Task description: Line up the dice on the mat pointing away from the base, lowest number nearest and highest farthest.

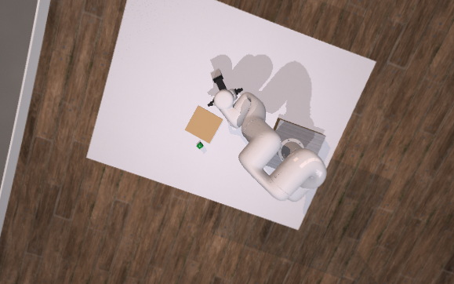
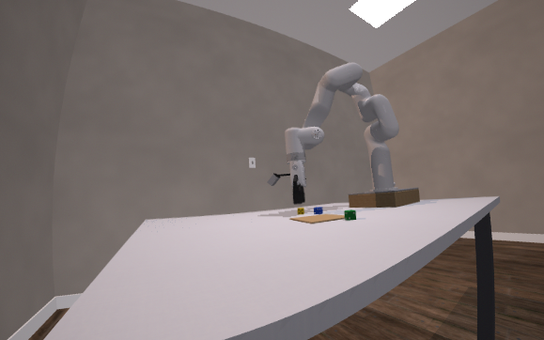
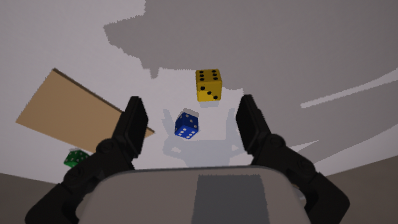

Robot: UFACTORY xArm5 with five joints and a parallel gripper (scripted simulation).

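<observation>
Right now my hand is 40 mm above the yellow die, 10 mm to the left of it and 10 mm past it. Round my hand: tan mat: 160 mm to the left, 70 mm ahead, 50 mm below; blue die: 60 mm to the left, 40 mm below, 40 mm behind; green die: 270 mm to the left, 60 mm ahead, 40 mm below.
</observation>
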